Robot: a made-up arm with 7 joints.
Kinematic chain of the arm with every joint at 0, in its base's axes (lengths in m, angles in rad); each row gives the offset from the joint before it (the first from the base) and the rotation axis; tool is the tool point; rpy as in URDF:
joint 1: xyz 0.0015 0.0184 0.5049 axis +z
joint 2: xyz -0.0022 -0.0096 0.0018 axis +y
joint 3: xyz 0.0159 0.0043 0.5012 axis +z
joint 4: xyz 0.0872 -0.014 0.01 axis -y
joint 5: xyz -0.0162 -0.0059 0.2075 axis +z
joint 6: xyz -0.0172 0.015 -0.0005 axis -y
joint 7: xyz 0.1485 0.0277 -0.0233 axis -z
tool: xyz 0.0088 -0.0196 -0.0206 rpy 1.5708 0 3.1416
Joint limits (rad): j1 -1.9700..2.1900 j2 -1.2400..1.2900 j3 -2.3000..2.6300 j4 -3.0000..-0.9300 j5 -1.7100..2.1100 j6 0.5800..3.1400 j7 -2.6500..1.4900
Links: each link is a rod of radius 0.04 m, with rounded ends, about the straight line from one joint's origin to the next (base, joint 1, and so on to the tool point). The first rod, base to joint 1, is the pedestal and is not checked.
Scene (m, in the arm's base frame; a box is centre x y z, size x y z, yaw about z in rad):
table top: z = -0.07
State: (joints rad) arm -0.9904 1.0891 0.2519 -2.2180 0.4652 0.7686 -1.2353
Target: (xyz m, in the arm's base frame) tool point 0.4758 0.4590 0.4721
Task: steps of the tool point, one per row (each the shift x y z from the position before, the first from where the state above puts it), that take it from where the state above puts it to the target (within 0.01 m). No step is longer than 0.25 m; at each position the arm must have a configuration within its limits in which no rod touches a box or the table.
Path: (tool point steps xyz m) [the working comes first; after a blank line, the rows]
Joints at the target: 0.1850 1.1173 0.7633 -1.5832 0.6984 1.1210 -1.2784
Straight joint move there: clear.

1: 0.1182 0.1093 -0.0112
2: 0.0800 0.1606 0.0079
3: 0.0187 0.1929 0.0277
4: -0.0535 0.1963 0.0457

